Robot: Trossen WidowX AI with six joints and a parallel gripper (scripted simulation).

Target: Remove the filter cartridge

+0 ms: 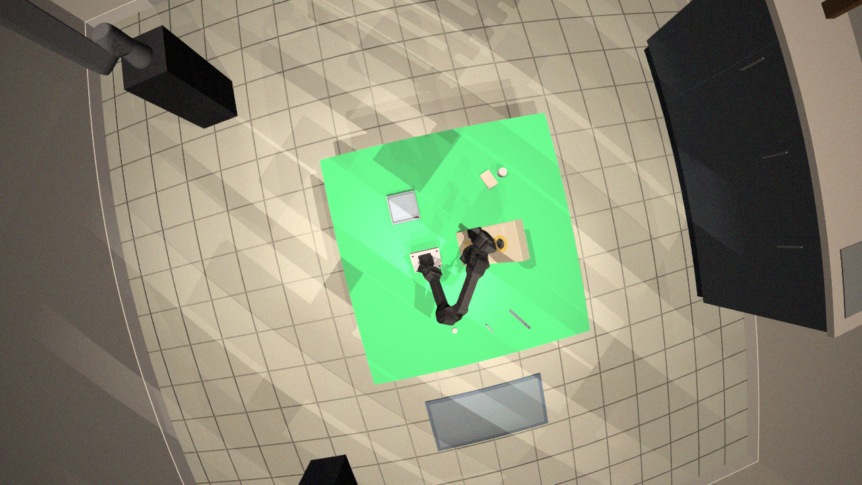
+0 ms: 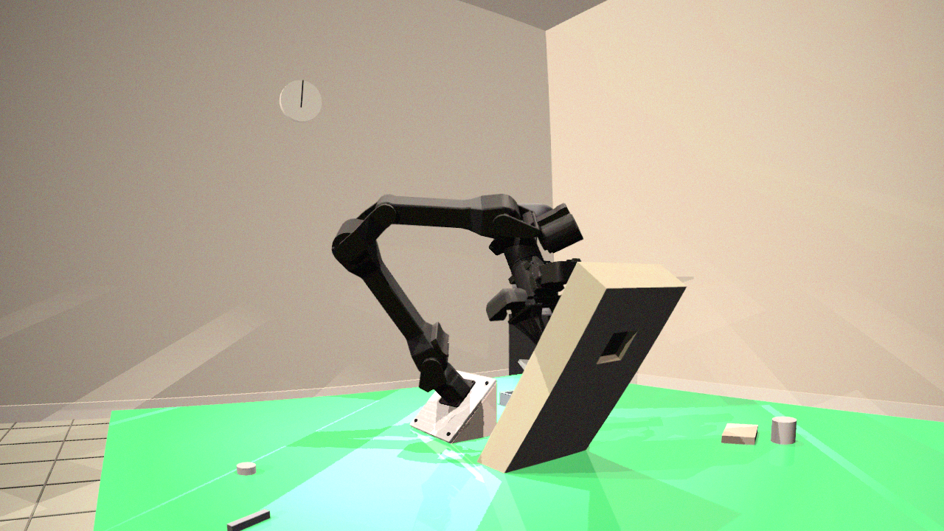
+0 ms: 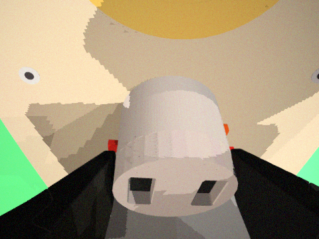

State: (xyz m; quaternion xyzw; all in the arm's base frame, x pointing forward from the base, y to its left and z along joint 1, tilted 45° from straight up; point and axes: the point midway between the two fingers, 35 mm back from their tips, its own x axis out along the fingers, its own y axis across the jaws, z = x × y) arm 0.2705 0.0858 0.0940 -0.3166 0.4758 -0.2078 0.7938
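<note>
My gripper tip is 3 cm short of the tan service panel and 3 cm above it. Round my gripper tip: beige block 16 cm ahead, 32 cm to the left, 18 cm below; round white filter cartridge right at my gripper tip; small white cylinder 23 cm ahead, 34 cm to the left, 16 cm below.
</note>
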